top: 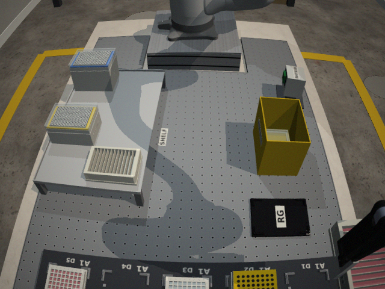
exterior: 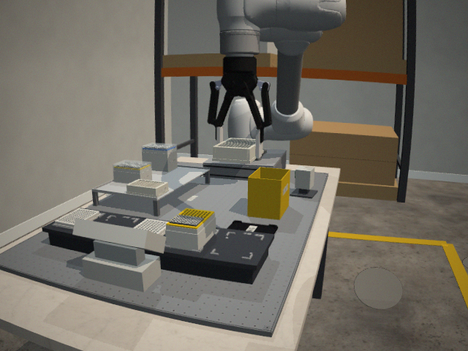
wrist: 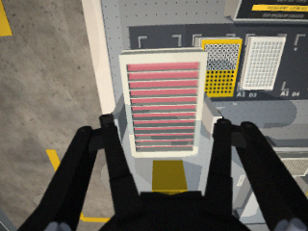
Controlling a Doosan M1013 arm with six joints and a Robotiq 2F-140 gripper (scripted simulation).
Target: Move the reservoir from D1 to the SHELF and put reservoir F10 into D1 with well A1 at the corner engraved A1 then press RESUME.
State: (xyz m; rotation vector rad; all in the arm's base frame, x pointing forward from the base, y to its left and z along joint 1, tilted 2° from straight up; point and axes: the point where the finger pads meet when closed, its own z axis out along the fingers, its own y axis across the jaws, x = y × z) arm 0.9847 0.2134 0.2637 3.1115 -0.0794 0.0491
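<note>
My gripper is now 2 cm above the cream 12-trough reservoir. Also, from my hand: yellow bin 44 cm behind, 27 cm below; then black RG nest 31 cm below, 23 cm behind, 2 cm to the right; then yellow tip rack 21 cm below, 13 cm to the right, 1 cm behind.
</note>
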